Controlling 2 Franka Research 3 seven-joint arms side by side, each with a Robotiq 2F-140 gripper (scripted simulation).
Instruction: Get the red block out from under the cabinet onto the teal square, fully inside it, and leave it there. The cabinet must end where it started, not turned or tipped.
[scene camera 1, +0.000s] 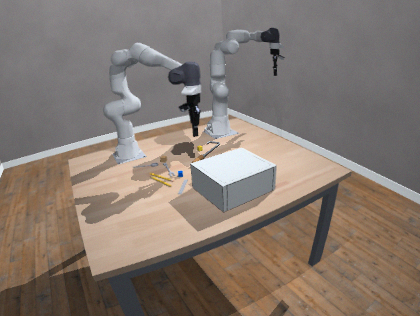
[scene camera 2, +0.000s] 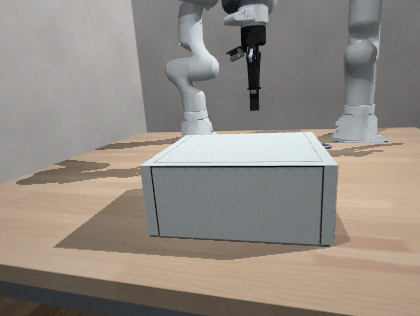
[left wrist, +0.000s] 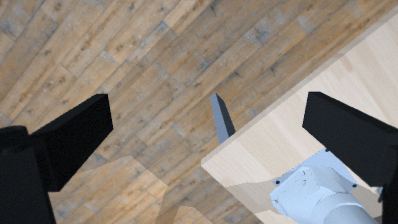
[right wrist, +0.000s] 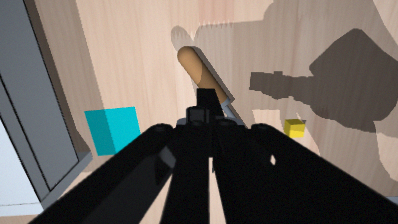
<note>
I see my left gripper (left wrist: 208, 110), my right gripper (scene camera 2: 254, 110), a pale grey cabinet (scene camera 2: 272, 187), a hook tool (right wrist: 188, 58) and a teal square (right wrist: 112, 129).
The pale grey cabinet also shows in scene camera 1 (scene camera 1: 227, 180) and in the right wrist view (right wrist: 46, 163). My right gripper is seen too in the right wrist view (right wrist: 205, 103). The left wrist view misses the pale grey cabinet: it is out of frame.
</note>
